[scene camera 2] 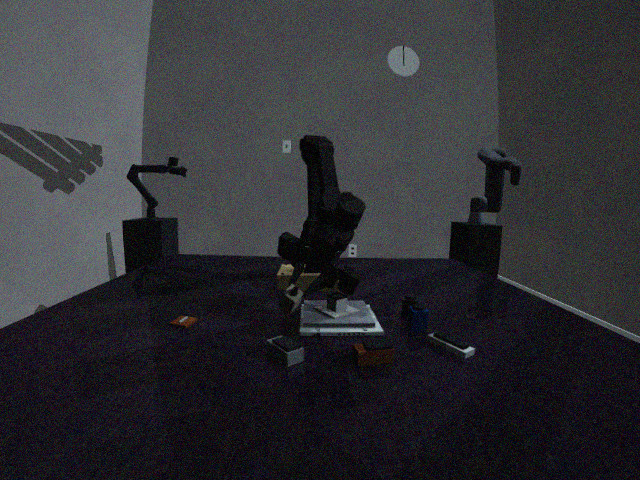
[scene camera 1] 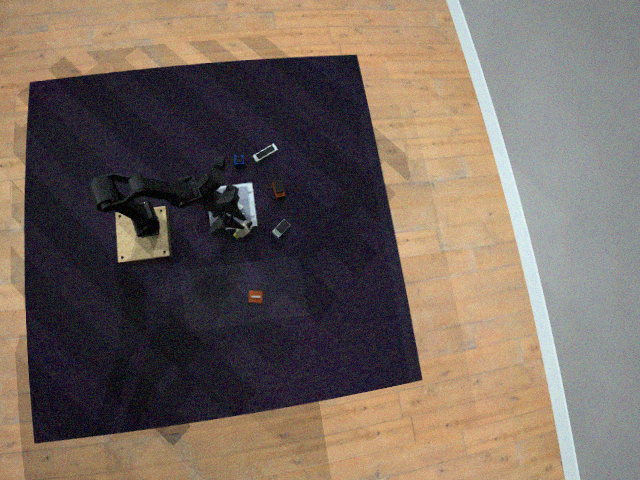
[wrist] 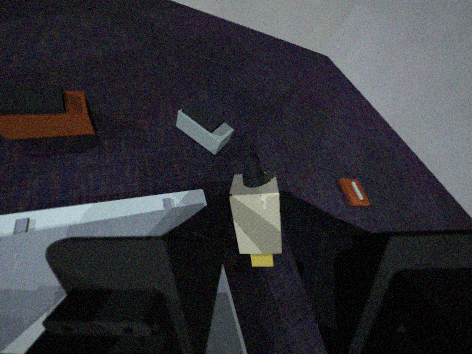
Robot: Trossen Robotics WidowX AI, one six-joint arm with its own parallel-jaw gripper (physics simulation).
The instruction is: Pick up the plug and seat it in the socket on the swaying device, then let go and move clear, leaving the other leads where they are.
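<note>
The plug [scene camera 1: 241,232] [scene camera 2: 294,296] [wrist: 257,220] is a cream block with a yellow tip and a dark stub at its other end. My gripper [scene camera 1: 243,229] [scene camera 2: 293,294] [wrist: 254,198] is shut on it, and the plug is tilted in scene camera 2. It is held up off the mat beside the device, near one corner. The device [scene camera 1: 249,206] [scene camera 2: 341,330] [wrist: 120,209] is a white and grey stepped slab. A raised block, seemingly the socket [scene camera 2: 337,303], stands on its top; its opening cannot be made out. The arm covers part of the device in scene camera 1.
Around the device are a grey block [scene camera 1: 278,233] [scene camera 2: 294,356] [wrist: 197,135], an orange block [scene camera 1: 279,195] [scene camera 2: 373,356] [wrist: 45,126], a blue block [scene camera 1: 238,159] [scene camera 2: 418,320], a white bar [scene camera 1: 256,157] [scene camera 2: 467,352] and a flat orange tile [scene camera 1: 255,300] [scene camera 2: 177,322] [wrist: 348,192].
</note>
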